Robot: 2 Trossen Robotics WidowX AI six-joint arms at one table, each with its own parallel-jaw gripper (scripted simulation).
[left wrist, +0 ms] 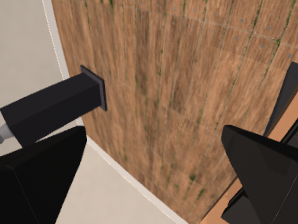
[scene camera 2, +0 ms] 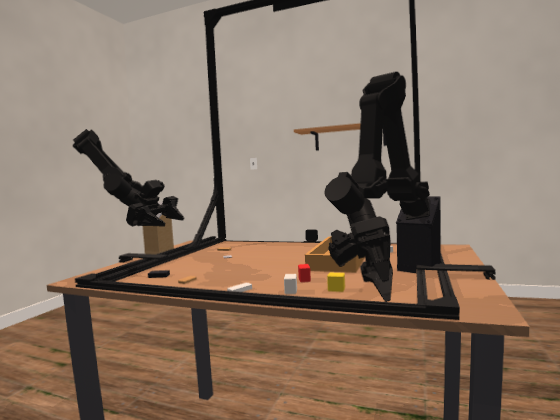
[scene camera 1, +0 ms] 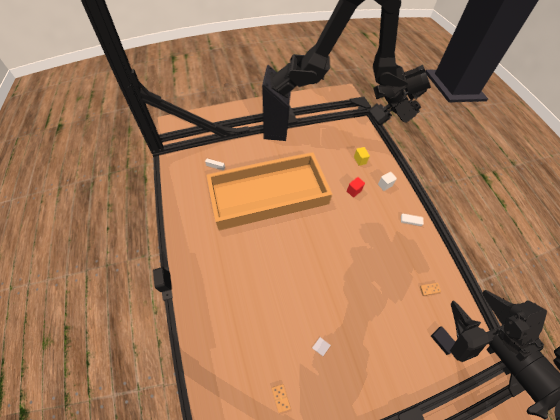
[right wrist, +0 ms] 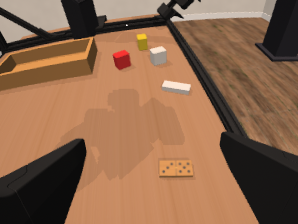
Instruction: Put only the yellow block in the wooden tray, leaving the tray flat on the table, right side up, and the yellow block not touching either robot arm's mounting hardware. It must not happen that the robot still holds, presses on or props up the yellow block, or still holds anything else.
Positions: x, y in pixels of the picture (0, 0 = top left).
Labels:
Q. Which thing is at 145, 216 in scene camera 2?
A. My right gripper.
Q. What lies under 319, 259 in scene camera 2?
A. A wooden tray.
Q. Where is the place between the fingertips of my left gripper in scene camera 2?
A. At 386, 291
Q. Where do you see a wooden tray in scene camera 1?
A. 257, 192

